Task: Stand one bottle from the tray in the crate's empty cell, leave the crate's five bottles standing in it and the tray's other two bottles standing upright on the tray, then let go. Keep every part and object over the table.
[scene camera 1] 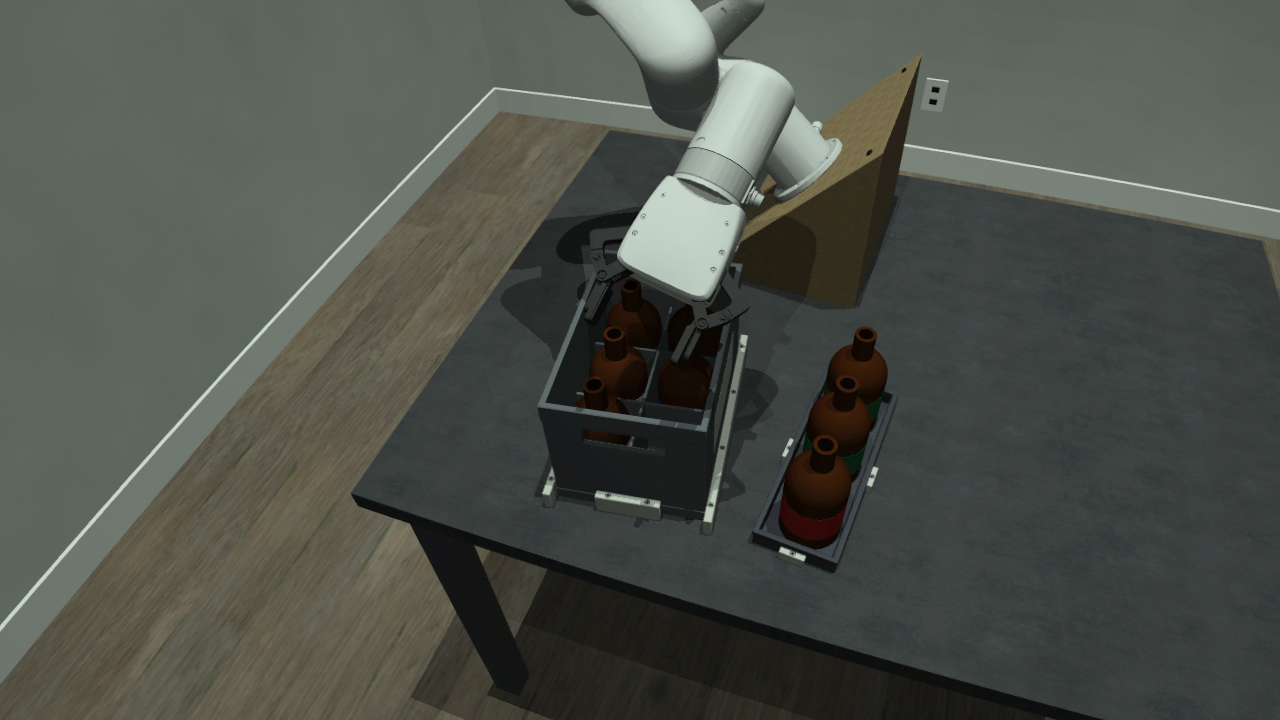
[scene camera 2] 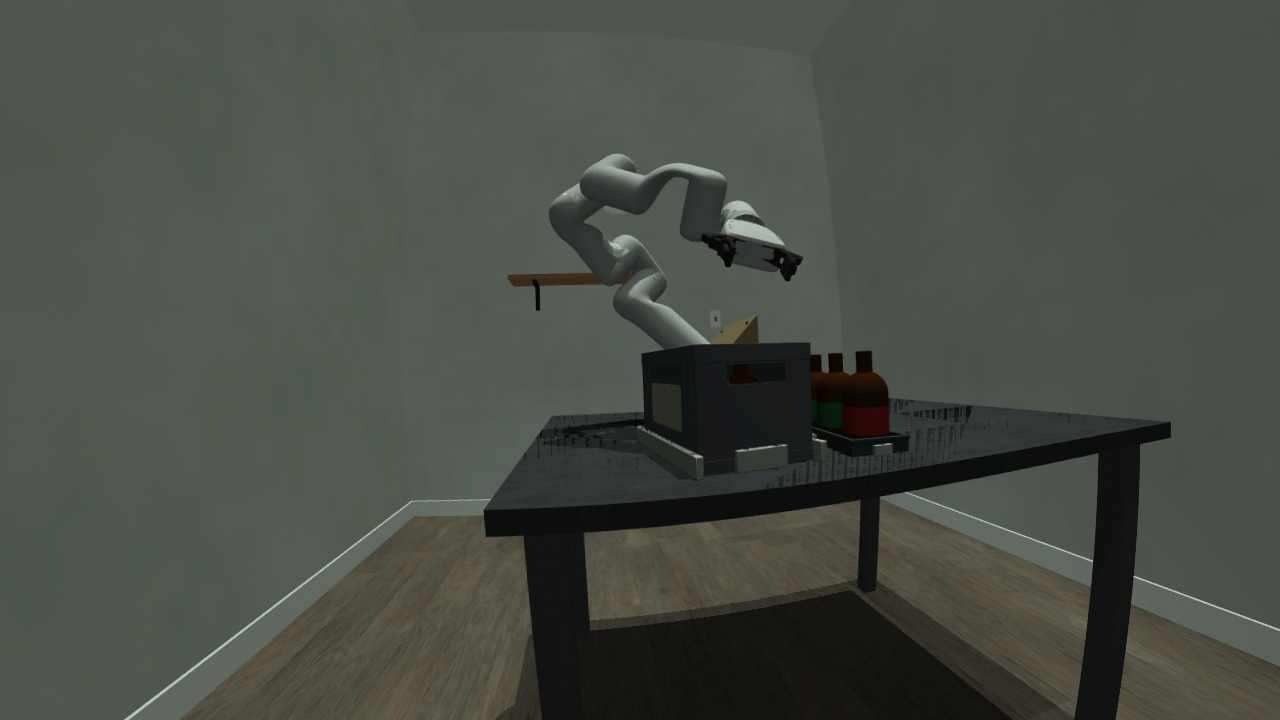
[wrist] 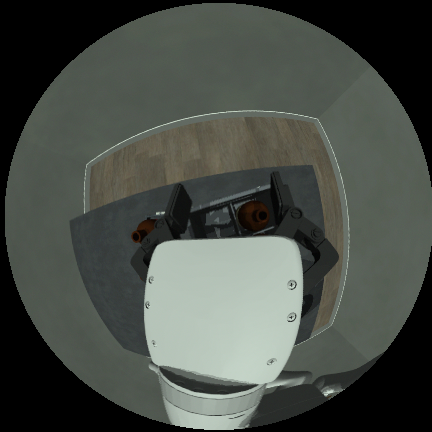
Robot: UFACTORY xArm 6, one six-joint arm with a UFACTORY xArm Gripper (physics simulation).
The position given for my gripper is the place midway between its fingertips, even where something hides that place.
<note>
I see my gripper [scene camera 1: 631, 343], a green-labelled bottle [scene camera 1: 840, 414], a green-labelled bottle [scene camera 1: 860, 360], a red-labelled bottle [scene camera 1: 817, 485] and a green-labelled bottle [scene camera 1: 684, 316].
The red-labelled bottle shows as well in scene camera 2 [scene camera 2: 865, 396]. My gripper also shows in scene camera 2 [scene camera 2: 761, 264] and in the wrist view [wrist: 226, 186].
</note>
